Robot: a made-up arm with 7 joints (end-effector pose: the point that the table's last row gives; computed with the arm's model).
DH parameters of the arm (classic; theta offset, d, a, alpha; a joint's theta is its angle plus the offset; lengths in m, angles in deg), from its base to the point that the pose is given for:
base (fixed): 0 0 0 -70
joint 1: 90 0 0 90
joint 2: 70 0 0 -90
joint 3: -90 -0.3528 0.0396 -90
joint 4: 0 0 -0.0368 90
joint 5: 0 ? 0 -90
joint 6: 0 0 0 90
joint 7: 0 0 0 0
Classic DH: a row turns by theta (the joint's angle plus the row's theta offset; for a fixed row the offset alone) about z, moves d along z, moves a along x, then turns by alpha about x.
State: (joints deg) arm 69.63 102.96 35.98 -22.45 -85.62 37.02 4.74
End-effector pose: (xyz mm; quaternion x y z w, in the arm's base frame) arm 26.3 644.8 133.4 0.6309 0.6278 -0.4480 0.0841
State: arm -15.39 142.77 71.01 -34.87 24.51 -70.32 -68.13
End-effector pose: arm -70.7 239.6 599.4 -0.7937 0.2411 0.0047 0.5585
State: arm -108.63 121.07 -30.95 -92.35 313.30 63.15 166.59
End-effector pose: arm 1.8 272.9 431.9 0.1775 0.9085 -0.0910 0.3673
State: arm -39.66 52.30 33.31 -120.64 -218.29 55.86 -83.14
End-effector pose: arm 269.7 222.8 180.4 -0.1215 -0.8199 -0.5553 0.0679
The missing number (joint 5, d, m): -0.3038
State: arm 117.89 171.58 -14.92 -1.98 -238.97 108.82 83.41
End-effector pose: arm 503.8 393.1 -156.1 0.8023 -0.1449 0.5210 0.2528
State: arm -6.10 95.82 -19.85 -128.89 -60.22 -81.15 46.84
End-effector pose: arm 295.2 189.5 -52.9 -0.2325 -0.1745 -0.9499 0.1148
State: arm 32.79 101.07 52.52 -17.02 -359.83 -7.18 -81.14
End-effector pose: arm 32.4 636.6 173.6 0.7492 0.3304 -0.3904 0.4209
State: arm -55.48 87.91 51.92 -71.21 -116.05 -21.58 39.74
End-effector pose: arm 71.1 446.4 361.6 0.9288 -0.3188 -0.0656 0.1773
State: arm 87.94 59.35 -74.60 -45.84 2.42 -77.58 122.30
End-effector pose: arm -596.1 218.0 -9.1 -0.2353 0.3951 0.7224 0.5163
